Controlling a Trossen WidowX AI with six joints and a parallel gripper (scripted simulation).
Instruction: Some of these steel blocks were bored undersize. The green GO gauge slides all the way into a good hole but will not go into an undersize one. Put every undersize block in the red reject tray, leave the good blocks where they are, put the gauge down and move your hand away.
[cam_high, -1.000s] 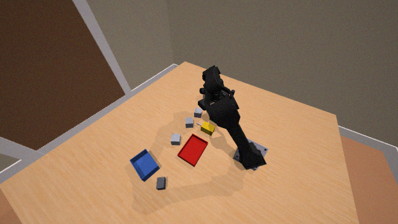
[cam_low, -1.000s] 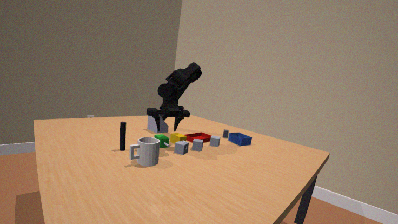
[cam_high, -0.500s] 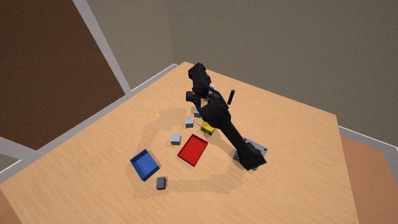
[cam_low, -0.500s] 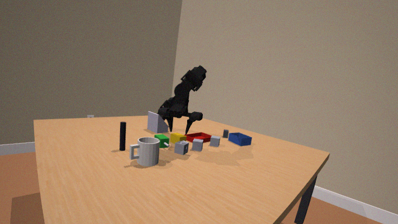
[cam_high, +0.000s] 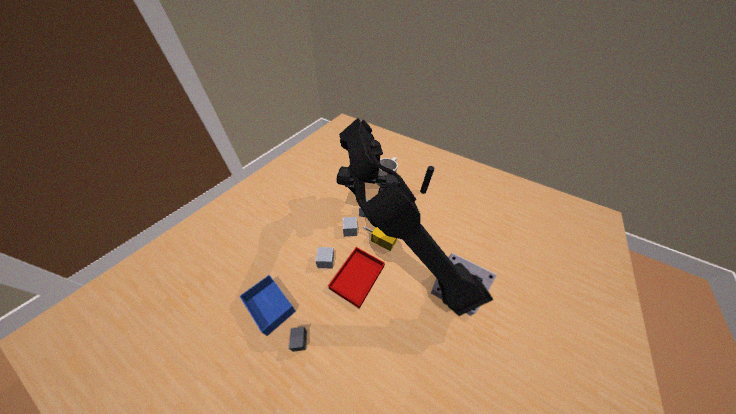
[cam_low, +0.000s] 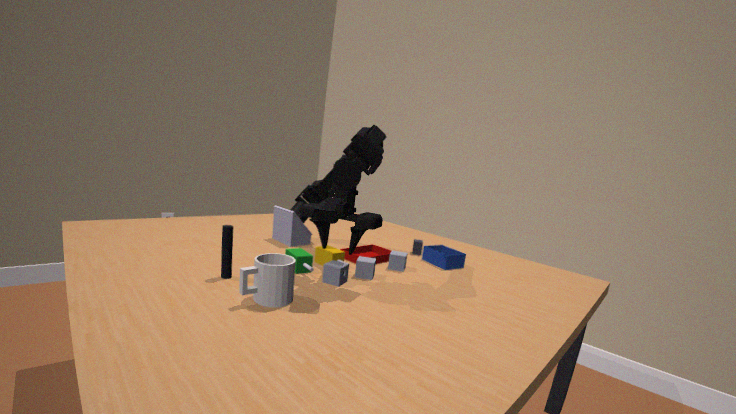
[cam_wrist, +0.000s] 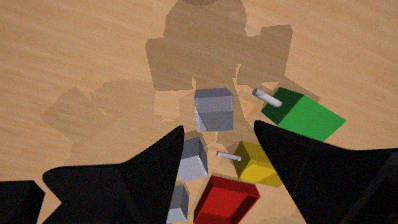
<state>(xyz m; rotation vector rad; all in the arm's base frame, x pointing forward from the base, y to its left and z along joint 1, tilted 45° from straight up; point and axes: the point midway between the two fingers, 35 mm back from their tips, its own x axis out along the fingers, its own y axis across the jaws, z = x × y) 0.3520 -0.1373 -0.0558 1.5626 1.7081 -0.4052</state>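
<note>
My gripper tip is now 23 cm to the right of the red reject tray, 9 cm past it and 7 cm above it. Also, from my gripper tip: yellow gauge (8 cm to the left, 8 cm behind, 5 cm below); green gauge (9 cm behind, 5 cm below, 2 cm to the right); steel block (10 cm to the left, 5 cm below, 1 cm ahead).
</note>
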